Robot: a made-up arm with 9 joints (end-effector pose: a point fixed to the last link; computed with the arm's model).
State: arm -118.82 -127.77 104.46 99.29 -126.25 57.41 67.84 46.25 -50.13
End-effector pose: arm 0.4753 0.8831 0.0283 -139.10 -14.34 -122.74
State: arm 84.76 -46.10 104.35 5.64 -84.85 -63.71 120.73 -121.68 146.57
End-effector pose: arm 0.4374 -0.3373 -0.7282 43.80 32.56 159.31
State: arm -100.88 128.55 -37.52 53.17 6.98 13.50 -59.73 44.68 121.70
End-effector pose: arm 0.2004 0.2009 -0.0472 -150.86 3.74 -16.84
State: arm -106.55 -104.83 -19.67 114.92 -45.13 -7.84 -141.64 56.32 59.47
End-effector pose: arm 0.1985 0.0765 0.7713 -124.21 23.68 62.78
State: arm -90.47 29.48 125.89 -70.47 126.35 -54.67 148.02 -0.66 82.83
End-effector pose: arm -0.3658 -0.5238 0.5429 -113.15 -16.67 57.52
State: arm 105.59 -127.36 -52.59 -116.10 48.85 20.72 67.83 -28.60 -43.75
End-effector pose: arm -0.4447 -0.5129 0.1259 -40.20 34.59 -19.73
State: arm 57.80 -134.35 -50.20 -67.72 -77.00 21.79 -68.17 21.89 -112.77
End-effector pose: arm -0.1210 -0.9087 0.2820 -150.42 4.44 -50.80
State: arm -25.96 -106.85 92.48 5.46 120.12 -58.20 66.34 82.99 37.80
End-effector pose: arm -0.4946 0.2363 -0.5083 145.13 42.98 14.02
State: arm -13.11 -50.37 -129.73 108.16 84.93 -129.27 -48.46 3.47 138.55
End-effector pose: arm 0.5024 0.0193 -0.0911 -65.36 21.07 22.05
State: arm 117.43 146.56 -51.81 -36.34 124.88 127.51 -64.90 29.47 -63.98
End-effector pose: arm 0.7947 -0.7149 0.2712 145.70 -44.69 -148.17
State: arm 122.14 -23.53 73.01 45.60 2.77 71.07 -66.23 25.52 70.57
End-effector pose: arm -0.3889 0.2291 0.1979 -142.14 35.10 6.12
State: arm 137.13 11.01 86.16 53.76 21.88 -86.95 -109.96 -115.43 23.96
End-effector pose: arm -0.4922 0.2135 0.4892 141.29 -41.47 50.72
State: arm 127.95 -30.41 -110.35 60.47 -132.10 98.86 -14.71 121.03 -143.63
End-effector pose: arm 1.3160 0.8419 -0.0623 -19.65 -17.64 101.80
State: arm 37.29 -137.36 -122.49 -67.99 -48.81 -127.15 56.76 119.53 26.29
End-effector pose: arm -1.3943 -0.2567 -0.3413 37.74 29.26 -41.53
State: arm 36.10 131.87 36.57 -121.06 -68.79 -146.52 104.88 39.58 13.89
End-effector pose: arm -0.3861 1.2891 -0.1899 174.78 49.70 -50.59
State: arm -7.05 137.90 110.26 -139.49 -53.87 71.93 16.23 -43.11 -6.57
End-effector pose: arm 0.6734 0.4287 -0.6234 -94.56 -3.47 -44.90
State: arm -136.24 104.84 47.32 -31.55 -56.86 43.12 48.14 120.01 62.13
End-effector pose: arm 0.0918 -0.7525 -0.9557 99.15 0.61 -96.05
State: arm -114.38 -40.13 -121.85 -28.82 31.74 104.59 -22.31 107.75 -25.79
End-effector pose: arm 1.3784 -0.1608 -0.0797 49.58 69.67 149.52
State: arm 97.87 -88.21 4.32 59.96 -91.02 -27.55 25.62 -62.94 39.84
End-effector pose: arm -0.6044 -0.0023 -0.5058 43.39 12.39 137.05
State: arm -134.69 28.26 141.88 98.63 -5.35 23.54 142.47 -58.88 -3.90
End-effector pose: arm 0.3865 -0.0321 0.3943 -102.38 -52.51 -177.84
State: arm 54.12 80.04 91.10 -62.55 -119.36 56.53 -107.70 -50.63 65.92
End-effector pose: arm 0.4092 0.7790 0.8242 171.65 16.39 -145.06
